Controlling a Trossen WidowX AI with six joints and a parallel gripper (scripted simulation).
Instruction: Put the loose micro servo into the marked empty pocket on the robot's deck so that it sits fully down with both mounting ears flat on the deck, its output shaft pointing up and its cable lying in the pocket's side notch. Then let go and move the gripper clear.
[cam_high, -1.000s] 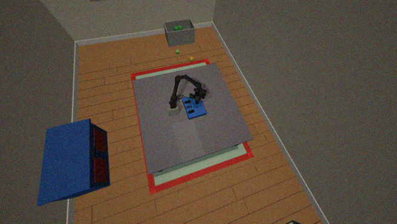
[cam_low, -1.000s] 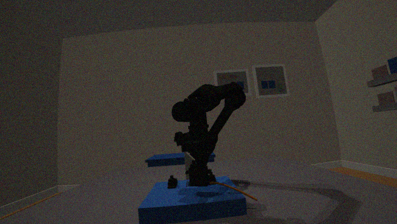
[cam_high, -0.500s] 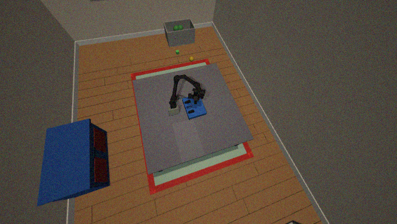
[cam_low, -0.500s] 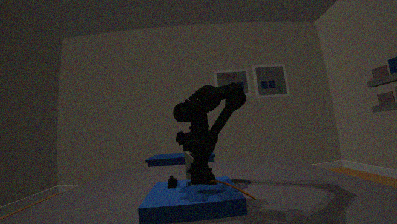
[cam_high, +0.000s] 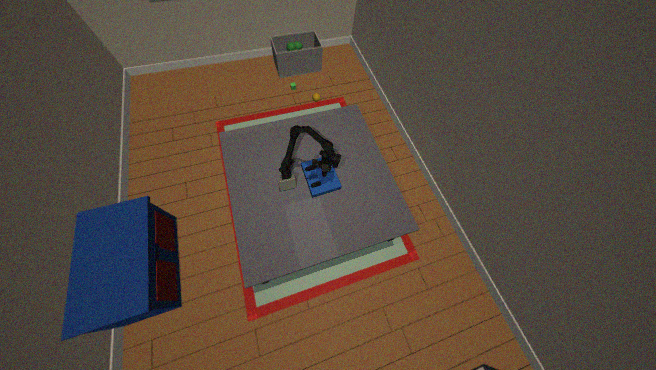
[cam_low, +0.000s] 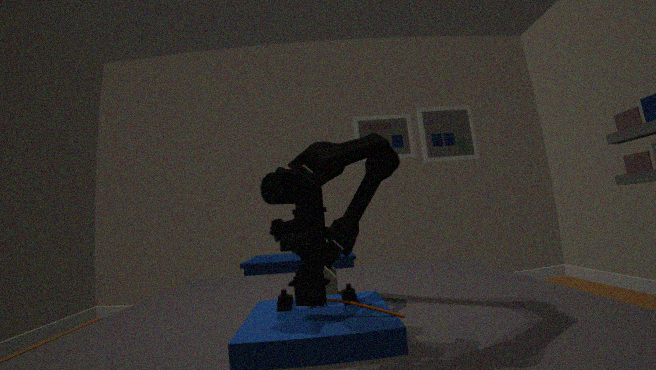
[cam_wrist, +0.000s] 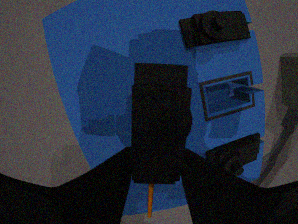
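Now: the blue robot deck 10 cm below my gripper tip and 2 cm ahead of it.
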